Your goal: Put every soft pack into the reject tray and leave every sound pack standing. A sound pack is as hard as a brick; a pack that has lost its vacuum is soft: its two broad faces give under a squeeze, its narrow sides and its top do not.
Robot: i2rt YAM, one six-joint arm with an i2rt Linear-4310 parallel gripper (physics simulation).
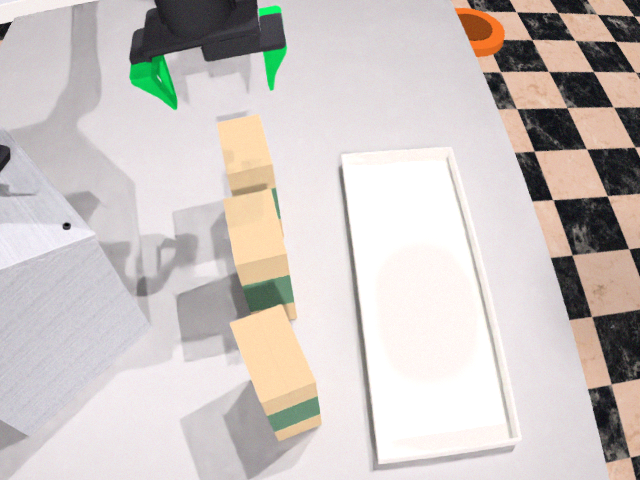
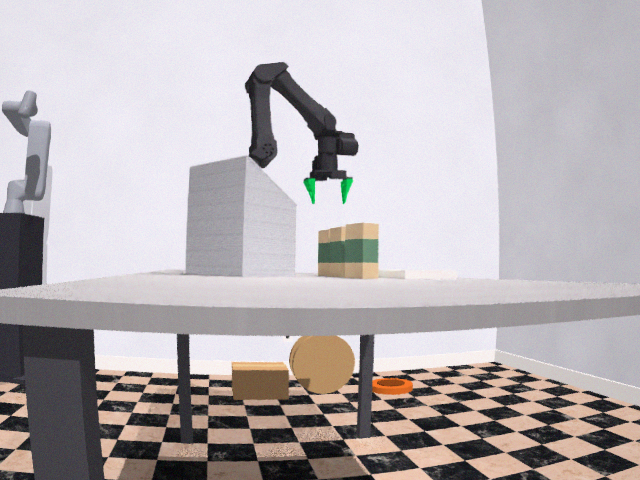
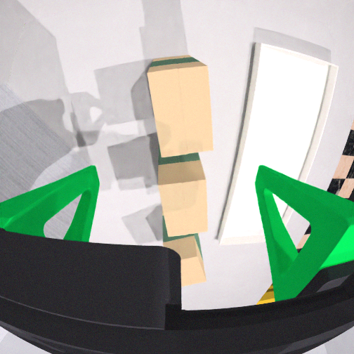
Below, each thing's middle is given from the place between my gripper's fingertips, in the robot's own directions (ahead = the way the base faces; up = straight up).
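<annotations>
My gripper is at this moment 210 mm short of the white reject tray (image 1: 439, 385), 90 mm to the left of it and 210 mm above it.
</annotations>
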